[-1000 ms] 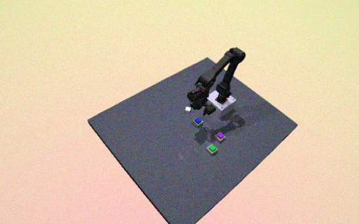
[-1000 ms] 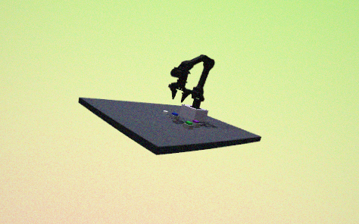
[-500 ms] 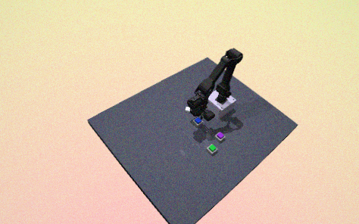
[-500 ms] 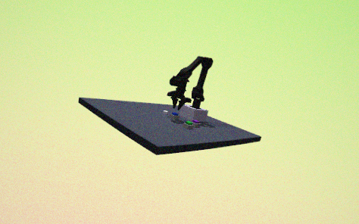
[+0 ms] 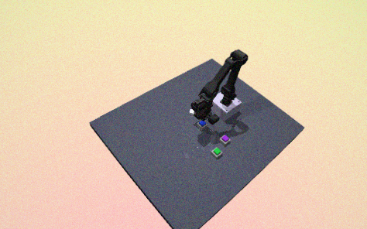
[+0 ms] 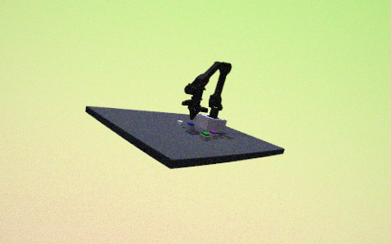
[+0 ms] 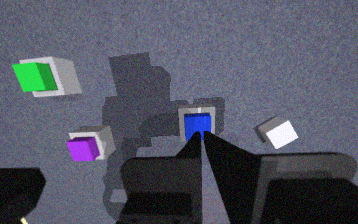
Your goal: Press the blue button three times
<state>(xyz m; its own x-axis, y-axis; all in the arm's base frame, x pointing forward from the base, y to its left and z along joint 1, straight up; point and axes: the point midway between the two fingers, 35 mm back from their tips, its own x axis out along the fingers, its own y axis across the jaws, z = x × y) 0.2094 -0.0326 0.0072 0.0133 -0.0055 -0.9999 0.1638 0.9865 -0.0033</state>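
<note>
My gripper tip is now 30 mm above the blue button. Also, from my gripper tip: small white block (50 mm behind, 110 mm to the right, 50 mm below); then purple button (170 mm to the left, 30 mm below); then green button (110 mm ahead, 190 mm to the left, 30 mm below).
</note>
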